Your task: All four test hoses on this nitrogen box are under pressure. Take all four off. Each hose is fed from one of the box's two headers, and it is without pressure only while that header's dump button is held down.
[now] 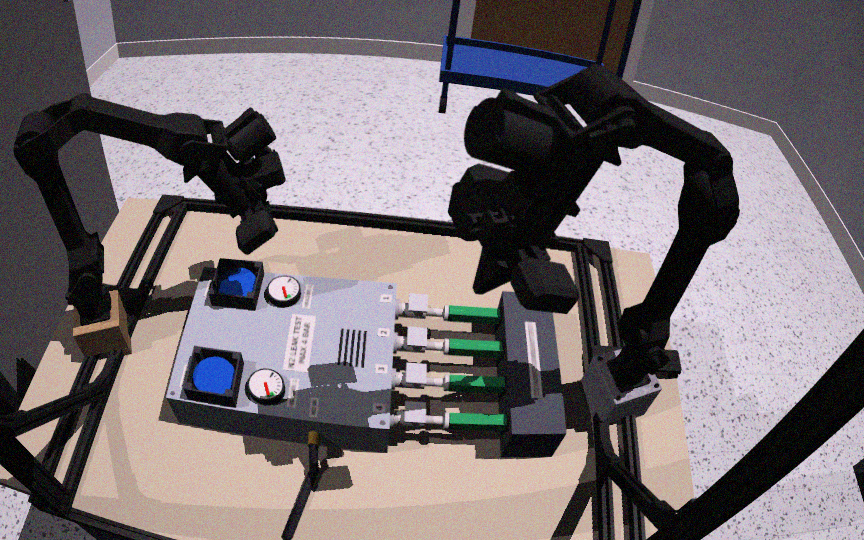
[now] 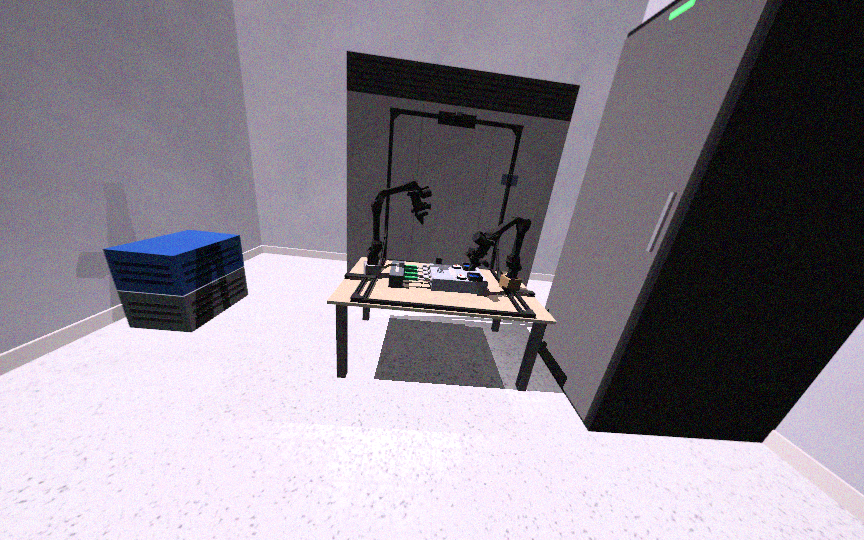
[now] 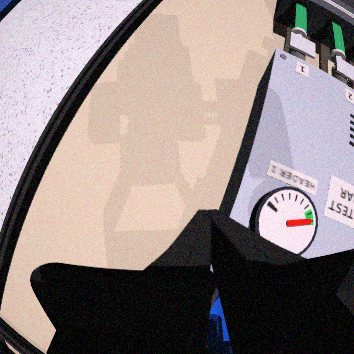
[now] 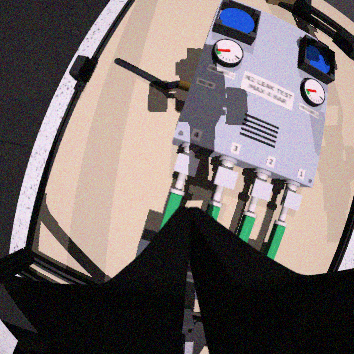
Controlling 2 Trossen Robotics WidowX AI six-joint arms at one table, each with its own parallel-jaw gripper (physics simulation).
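Frame: origin at the left arm's base, x ahead, y left, z up, level; millimetres.
Where they show: left gripper, between the fingertips: (image 2: 468, 271) (image 3: 206, 218); right gripper, between the fingertips: (image 1: 477, 291) (image 2: 422, 224) (image 4: 186, 216); left arm's base, origin of its link: (image 1: 95, 309) (image 2: 511, 277); right arm's base, origin of its link: (image 1: 628, 372) (image 2: 372, 263).
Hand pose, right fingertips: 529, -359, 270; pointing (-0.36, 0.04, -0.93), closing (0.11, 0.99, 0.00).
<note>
Each offset is from my right fingertips to the centre of the thing, as dx, dy, dz. "spot": to the spot under its first point.
The grey nitrogen box @(spot: -37, +222, -274) (image 1: 369, 312) (image 3: 310, 115) (image 4: 305, 125) has two blue dump buttons in black surrounds, a back one @(-240, +331, -269) (image 1: 237, 283) (image 4: 319, 59) and a front one @(-313, +156, -269) (image 1: 213, 375) (image 4: 237, 20). The Header 1 gauge @(spot: -164, +296, -259) (image 1: 282, 289) (image 3: 287, 222) (image 4: 313, 91) and the front gauge @(spot: -236, +120, -257) (image 1: 265, 385) (image 4: 228, 52) have needles at green. Green hoses 1 @(spot: +126, +185, -289) (image 1: 471, 312), 2 (image 1: 474, 347), 3 (image 1: 477, 382) and 4 @(spot: +49, -10, -289) (image 1: 477, 420) are at their ports. My left gripper (image 3: 206, 218) is shut and empty, raised behind the back button, apart from it. My right gripper (image 4: 186, 216) is shut and empty above the hose area.
A dark block @(spot: +204, +49, -274) (image 1: 551, 356) stands at the hoses' far ends. A black lever @(spot: -199, +17, -323) (image 1: 312, 458) on a brass fitting sticks out from the box's front side. Black frame rails (image 1: 356, 216) edge the table. Blue and grey crates (image 2: 184, 245) stand on the floor, apart from the table.
</note>
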